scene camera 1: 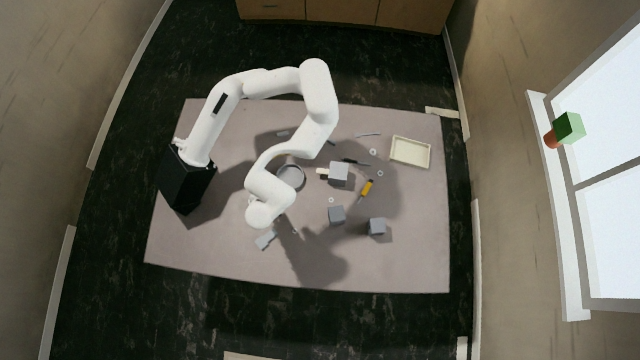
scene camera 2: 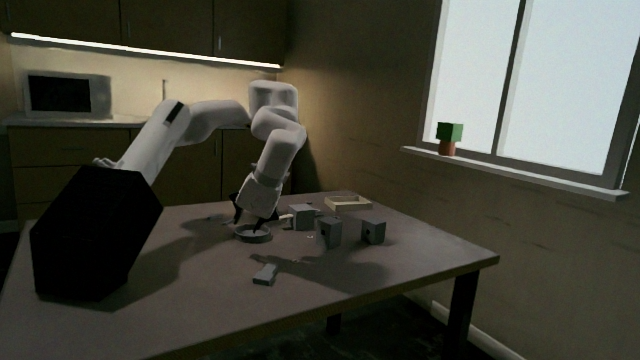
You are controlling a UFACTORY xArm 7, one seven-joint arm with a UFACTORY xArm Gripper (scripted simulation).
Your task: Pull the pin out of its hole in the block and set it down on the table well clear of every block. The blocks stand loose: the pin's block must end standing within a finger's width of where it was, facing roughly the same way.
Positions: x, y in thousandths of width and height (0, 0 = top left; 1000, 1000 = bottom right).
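Observation:
Cream tray (scene camera 1: 638, 424) in sight.

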